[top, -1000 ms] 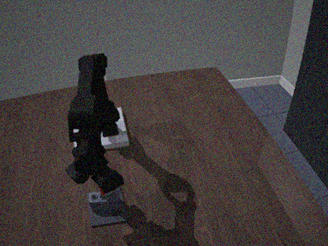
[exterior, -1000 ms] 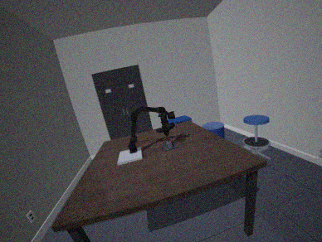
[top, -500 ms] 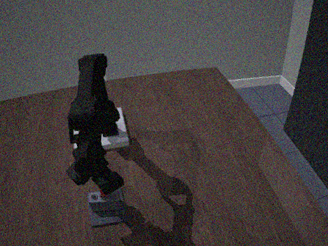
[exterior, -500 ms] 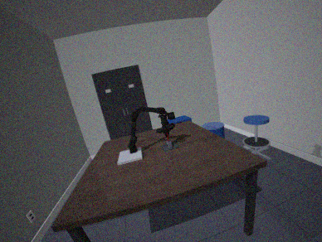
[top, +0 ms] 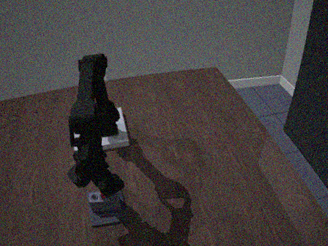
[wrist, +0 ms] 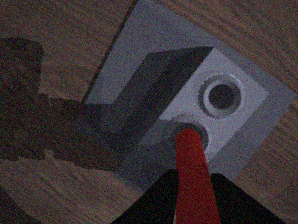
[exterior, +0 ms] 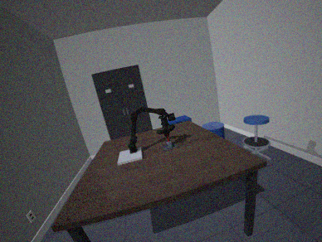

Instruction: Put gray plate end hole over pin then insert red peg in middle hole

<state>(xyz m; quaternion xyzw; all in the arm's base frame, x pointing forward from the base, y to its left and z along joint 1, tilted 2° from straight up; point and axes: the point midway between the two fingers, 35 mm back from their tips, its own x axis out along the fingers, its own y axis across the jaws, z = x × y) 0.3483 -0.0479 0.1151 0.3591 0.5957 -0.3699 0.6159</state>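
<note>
The red peg lies right at my gripper tip. From my gripper tip the other things lie so: gray plate (5 cm below); gray base (9 cm below, 1 cm to the left).
</note>
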